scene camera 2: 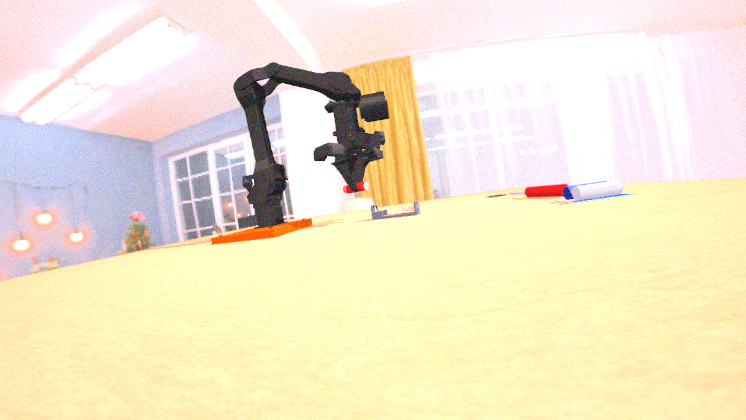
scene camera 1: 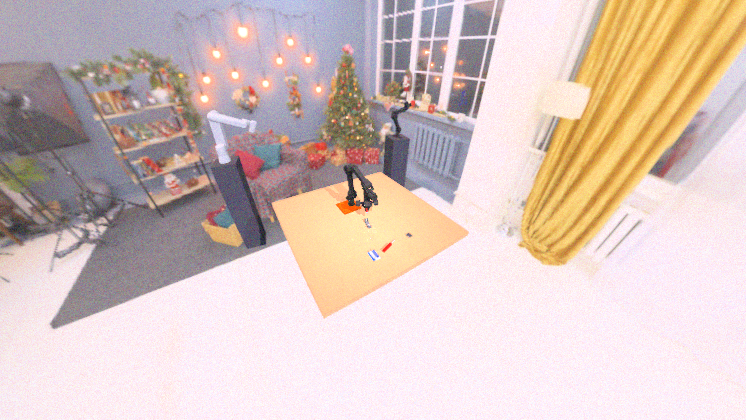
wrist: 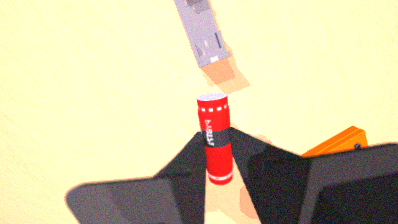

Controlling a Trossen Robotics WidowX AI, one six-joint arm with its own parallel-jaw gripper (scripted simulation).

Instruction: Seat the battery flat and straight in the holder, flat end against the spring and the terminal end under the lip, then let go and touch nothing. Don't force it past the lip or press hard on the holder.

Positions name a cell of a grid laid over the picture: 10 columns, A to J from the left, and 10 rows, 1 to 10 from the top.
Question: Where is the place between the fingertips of my gripper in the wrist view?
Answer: F7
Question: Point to a battery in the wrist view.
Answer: At F5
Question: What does my gripper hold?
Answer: A battery.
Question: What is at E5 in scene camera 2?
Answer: My gripper.
